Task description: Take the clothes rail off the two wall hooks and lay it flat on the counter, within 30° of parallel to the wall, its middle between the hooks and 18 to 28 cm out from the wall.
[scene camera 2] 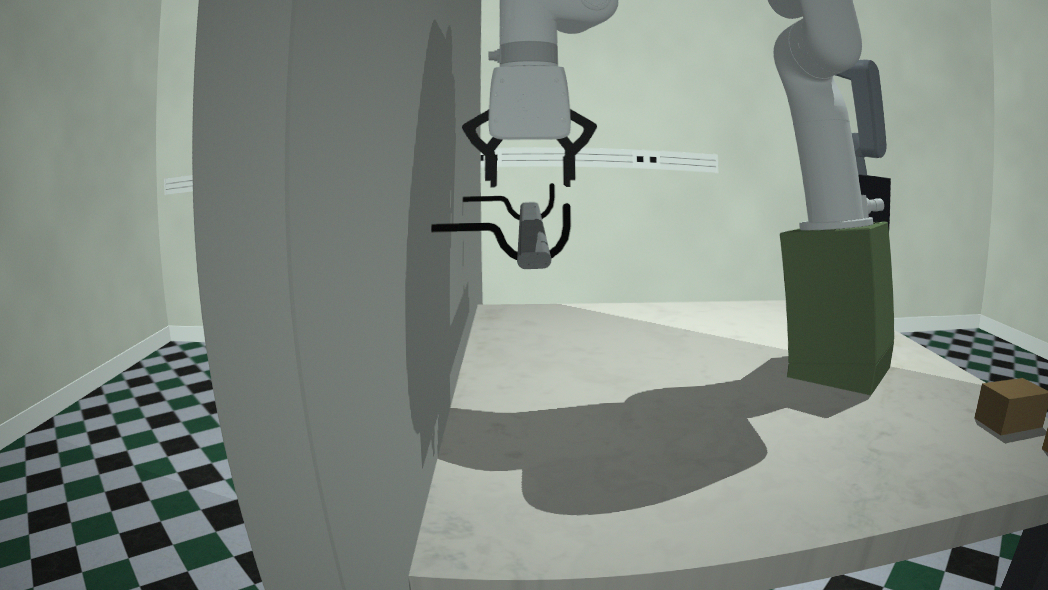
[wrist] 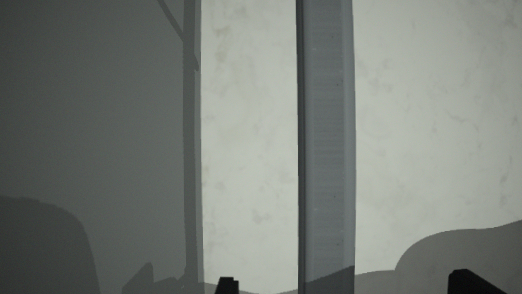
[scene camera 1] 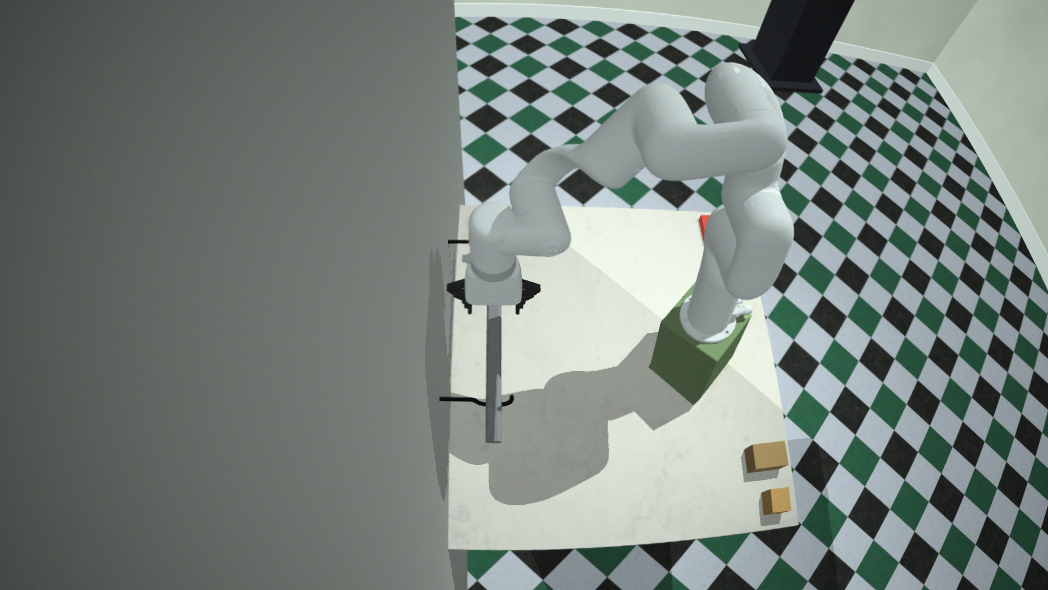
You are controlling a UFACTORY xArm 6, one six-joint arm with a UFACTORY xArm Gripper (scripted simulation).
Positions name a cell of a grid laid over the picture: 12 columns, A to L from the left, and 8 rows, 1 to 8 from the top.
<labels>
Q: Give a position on a grey wall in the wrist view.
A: C5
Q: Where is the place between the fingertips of my gripper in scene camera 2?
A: G3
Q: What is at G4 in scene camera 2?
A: A grey clothes rail.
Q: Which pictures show the grey clothes rail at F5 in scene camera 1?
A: Scene camera 2, the wrist view and scene camera 1: all of them.
</labels>
